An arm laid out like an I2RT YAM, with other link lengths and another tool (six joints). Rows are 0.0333 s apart.
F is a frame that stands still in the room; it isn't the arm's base.
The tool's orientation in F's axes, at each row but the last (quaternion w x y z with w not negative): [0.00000 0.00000 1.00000 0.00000]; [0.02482 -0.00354 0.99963 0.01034]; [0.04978 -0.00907 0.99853 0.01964]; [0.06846 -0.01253 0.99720 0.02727]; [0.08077 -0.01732 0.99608 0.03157]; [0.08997 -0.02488 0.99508 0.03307]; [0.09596 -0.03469 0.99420 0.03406]
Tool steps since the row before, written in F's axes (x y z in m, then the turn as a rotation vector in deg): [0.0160 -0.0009 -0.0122 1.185 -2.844 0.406]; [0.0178 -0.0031 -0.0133 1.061 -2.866 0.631]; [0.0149 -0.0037 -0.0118 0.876 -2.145 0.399]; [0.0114 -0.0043 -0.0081 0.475 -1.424 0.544]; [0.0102 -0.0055 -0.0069 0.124 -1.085 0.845]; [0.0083 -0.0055 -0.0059 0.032 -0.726 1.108]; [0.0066 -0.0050 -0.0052 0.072 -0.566 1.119]
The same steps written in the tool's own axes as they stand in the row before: [-0.0160 -0.0009 0.0122 -1.185 -2.844 -0.406]; [-0.0171 -0.0035 0.0141 -1.072 -2.860 -0.637]; [-0.0136 -0.0044 0.0131 -0.877 -2.145 -0.396]; [-0.0101 -0.0050 0.0093 -0.515 -1.406 -0.553]; [-0.0088 -0.0063 0.0081 -0.227 -1.036 -0.884]; [-0.0068 -0.0063 0.0069 -0.200 -0.657 -1.133]; [-0.0051 -0.0058 0.0060 -0.251 -0.500 -1.124]
